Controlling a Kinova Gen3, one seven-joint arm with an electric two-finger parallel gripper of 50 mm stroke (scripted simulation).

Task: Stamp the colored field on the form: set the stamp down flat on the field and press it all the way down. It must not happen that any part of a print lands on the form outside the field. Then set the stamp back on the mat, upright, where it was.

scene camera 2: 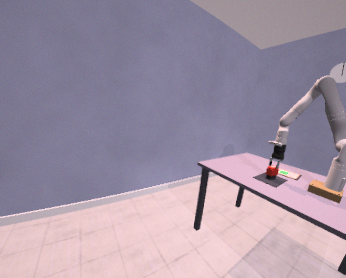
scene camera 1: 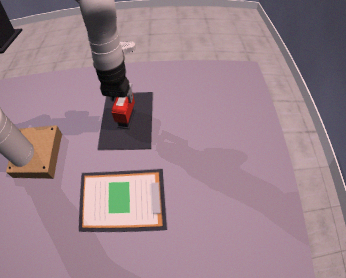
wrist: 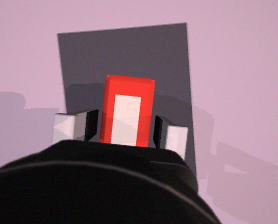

Note:
I see my gripper, a stamp and a clipboard.
My gripper shows as well in the wrist view.

